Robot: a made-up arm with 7 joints.
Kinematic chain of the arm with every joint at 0, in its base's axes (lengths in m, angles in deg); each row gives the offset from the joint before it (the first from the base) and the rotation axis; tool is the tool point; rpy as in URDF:
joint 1: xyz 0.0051 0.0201 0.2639 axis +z
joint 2: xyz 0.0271 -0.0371 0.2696 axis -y
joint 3: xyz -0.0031 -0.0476 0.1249 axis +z
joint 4: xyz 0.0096 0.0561 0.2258 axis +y
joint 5: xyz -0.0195 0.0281 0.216 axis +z
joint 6: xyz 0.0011 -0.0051 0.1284 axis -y
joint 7: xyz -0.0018 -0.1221 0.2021 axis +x
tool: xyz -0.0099 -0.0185 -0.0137 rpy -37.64 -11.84 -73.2
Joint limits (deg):
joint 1: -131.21..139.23
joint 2: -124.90..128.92
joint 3: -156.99..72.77
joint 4: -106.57..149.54
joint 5: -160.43..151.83
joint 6: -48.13..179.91
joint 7: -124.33..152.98
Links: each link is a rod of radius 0.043 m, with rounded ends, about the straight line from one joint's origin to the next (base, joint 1, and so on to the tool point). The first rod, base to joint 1, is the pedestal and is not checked.
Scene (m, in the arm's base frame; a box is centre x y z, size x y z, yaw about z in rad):
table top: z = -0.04
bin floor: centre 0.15 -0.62 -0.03 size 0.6 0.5 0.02 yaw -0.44
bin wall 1: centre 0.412 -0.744 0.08 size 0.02 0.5 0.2 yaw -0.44
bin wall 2: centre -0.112 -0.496 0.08 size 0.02 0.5 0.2 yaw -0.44
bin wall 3: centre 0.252 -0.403 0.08 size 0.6 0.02 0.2 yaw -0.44
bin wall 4: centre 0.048 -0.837 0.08 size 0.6 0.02 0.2 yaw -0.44
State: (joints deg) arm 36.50 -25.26 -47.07 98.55 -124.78 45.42 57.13
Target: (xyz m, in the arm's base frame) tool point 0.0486 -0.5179 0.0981
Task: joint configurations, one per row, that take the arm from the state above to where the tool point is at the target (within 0.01 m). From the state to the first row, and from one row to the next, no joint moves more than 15 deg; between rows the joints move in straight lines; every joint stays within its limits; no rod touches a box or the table.
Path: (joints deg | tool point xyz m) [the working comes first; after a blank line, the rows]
Joints at the target: -32.74 -89.89 -63.30 103.51 -125.10 30.05 55.99
Straight joint move there: touches bin wall 3.

1: 22.94 -36.22 -57.44 105.56 -126.61 42.82 57.55 | 0.6591 -0.0734 0.4696
2: 9.38 -47.18 -67.80 112.57 -128.45 40.22 57.98 | 0.5250 -0.3149 0.3722
3: -4.18 -58.13 -78.17 119.58 -130.28 37.62 58.40 | 0.3012 -0.4714 0.3249
4: -17.74 -69.09 -88.54 126.59 -132.11 35.02 58.83 | 0.0486 -0.5179 0.3252
5: -25.24 -79.49 -75.92 115.05 -128.61 32.53 57.41 | 0.0499 -0.5380 0.2244
6: -32.74 -89.89 -63.30 103.51 -125.10 30.05 55.99 | 0.0485 -0.5179 0.0981

